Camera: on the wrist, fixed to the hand. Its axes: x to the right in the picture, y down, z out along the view.
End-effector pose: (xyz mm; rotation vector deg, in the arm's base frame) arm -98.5 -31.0 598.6 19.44 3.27 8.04
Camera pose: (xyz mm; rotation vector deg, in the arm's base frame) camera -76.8 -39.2 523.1 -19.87 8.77 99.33
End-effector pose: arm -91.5 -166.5 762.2 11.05 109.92 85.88
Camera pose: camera -137.8 -220.0 727.1 -53.97 -51.31 -126.00
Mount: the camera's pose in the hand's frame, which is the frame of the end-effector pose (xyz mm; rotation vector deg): 22.7 -35.8 -66.7 -35.44 24.23 89.14
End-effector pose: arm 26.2 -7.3 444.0 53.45 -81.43 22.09
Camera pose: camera 100.3 13.6 461.7 -50.32 -83.75 62.52
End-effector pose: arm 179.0 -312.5 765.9 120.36 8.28 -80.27
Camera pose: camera 228.0 -253.0 748.5 70.80 -38.25 3.17
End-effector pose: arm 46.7 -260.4 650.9 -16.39 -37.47 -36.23
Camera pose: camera 70.0 -327.6 616.4 -60.10 16.91 36.69
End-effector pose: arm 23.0 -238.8 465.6 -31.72 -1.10 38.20
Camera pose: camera 74.5 -280.6 422.6 -74.30 39.39 118.63
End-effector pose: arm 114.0 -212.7 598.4 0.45 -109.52 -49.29
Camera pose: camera 142.9 -284.9 612.6 -77.21 -41.35 -13.16
